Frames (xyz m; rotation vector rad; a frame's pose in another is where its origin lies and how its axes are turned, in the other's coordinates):
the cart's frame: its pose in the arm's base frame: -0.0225 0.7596 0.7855 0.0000 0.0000 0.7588
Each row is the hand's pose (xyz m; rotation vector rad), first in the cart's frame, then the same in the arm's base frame.
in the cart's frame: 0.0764 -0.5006 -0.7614 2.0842 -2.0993 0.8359
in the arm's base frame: 0.3774 0.4489 0.0241 -2.6556 1.1530 -0.7975
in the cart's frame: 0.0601 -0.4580 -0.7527 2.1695 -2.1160 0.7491
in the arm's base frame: 0.3362 0.4686 0.0328 -2.6821 1.1135 -0.6778
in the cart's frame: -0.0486 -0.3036 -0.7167 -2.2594 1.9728 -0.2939
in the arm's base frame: 0.1511 0.5058 0.0688 -2.7770 0.9773 -0.1979
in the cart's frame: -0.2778 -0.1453 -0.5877 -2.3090 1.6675 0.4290
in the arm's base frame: -0.1241 0.4630 0.1978 -2.8674 0.7201 0.5591
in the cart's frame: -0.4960 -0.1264 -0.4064 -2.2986 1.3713 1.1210
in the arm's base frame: -0.2955 0.3266 0.3791 2.7862 -0.4454 -1.2342
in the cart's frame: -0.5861 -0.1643 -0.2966 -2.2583 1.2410 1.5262
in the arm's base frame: -0.3348 0.2371 0.4889 2.4883 -0.3078 -1.4587
